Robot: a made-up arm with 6 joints.
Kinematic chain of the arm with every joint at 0, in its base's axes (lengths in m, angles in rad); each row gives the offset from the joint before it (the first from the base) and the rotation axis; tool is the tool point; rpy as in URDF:
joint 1: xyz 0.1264 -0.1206 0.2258 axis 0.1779 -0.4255 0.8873
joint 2: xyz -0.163 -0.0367 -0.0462 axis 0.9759 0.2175 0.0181
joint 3: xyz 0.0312 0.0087 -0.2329 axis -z
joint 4: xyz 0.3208 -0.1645 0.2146 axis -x
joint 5: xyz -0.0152 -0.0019 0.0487 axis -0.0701 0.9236 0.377
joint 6: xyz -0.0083 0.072 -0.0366 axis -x
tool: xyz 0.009 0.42 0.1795 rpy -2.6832 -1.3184 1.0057
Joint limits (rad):
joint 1: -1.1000..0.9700
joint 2: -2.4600..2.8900
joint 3: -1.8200..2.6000
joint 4: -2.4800..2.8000
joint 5: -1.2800..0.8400
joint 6: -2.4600..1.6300
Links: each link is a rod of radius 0.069 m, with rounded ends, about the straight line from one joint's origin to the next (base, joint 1, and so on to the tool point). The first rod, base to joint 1, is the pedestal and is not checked.
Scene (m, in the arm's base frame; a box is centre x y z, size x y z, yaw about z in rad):
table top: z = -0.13
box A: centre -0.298 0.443 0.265 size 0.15 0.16 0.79 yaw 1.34
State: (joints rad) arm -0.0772 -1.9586 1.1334 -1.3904 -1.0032 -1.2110
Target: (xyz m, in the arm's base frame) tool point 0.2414 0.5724 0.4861
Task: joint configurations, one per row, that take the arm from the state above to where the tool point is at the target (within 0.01 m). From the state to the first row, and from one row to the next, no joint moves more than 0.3 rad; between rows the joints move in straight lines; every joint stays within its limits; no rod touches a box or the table.
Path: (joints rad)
1: -0.2311 -1.7514 0.9315 -1.1470 -1.0580 -1.1993
2: -0.3850 -1.5442 0.7295 -0.9036 -1.1128 -1.1875
3: -0.5388 -1.3369 0.5276 -0.6602 -1.1676 -1.1758
4: -0.6791 -1.5494 0.5970 -0.8625 -0.9092 -1.1012
5: -0.8194 -1.7619 0.6665 -1.0648 -0.6508 -1.0267
6: -0.9597 -1.9743 0.7359 -1.2671 -0.3925 -0.9522
7: -1.1000 -2.1868 0.8053 -1.4695 -0.1341 -0.8776

